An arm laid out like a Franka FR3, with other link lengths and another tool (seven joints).
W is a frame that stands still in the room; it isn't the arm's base.
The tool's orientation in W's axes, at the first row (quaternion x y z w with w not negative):
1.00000 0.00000 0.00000 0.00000
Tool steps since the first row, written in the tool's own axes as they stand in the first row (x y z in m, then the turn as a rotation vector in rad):
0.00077 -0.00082 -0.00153 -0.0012 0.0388 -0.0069
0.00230 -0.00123 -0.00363 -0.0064 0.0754 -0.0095
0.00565 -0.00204 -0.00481 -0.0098 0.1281 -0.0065
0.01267 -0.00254 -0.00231 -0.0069 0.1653 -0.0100
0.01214 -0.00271 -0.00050 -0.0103 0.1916 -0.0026
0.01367 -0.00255 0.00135 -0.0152 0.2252 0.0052
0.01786 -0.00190 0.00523 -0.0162 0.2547 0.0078
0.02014 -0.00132 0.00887 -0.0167 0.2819 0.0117
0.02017 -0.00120 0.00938 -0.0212 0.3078 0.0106
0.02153 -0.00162 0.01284 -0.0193 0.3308 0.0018
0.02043 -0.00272 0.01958 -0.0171 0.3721 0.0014
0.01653 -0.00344 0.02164 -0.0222 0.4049 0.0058
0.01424 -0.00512 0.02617 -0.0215 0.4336 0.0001
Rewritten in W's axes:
0.00077 0.00082 0.00153 -0.0012 -0.0388 0.0069
0.00230 0.00123 0.00363 -0.0064 -0.0754 0.0095
0.00565 0.00204 0.00481 -0.0098 -0.1281 0.0065
0.01267 0.00254 0.00231 -0.0069 -0.1653 0.0100
0.01214 0.00271 0.00050 -0.0103 -0.1916 0.0026
0.01367 0.00255 -0.00135 -0.0152 -0.2252 -0.0052
0.01786 0.00190 -0.00523 -0.0162 -0.2547 -0.0078
0.02014 0.00132 -0.00887 -0.0167 -0.2819 -0.0117
0.02017 0.00120 -0.00938 -0.0212 -0.3078 -0.0106
0.02153 0.00162 -0.01284 -0.0193 -0.3308 -0.0018
0.02043 0.00272 -0.01958 -0.0171 -0.3721 -0.0014
0.01653 0.00344 -0.02164 -0.0222 -0.4049 -0.0058
0.01424 0.00512 -0.02617 -0.0215 -0.4336 -0.0001

